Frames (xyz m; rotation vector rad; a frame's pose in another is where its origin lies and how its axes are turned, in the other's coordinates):
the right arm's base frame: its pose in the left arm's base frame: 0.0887 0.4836 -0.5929 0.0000 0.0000 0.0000
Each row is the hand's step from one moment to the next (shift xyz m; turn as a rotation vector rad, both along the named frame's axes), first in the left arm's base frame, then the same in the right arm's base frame.
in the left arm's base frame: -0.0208 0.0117 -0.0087 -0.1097 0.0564 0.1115
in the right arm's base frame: -0.0208 0.0117 -0.0087 -0.1097 0.0564 0.1115
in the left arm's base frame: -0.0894 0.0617 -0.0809 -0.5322 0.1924 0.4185
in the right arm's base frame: -0.0894 0.0617 -0.0809 -0.5322 0.1924 0.4185
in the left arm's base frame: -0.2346 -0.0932 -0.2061 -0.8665 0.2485 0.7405
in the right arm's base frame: -0.2346 -0.0932 -0.2061 -0.8665 0.2485 0.7405
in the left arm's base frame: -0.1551 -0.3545 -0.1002 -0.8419 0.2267 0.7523
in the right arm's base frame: -0.1551 -0.3545 -0.1002 -0.8419 0.2267 0.7523
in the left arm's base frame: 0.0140 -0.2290 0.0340 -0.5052 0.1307 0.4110
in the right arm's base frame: 0.0140 -0.2290 0.0340 -0.5052 0.1307 0.4110
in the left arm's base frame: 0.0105 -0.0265 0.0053 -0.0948 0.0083 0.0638
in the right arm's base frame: 0.0105 -0.0265 0.0053 -0.0948 0.0083 0.0638
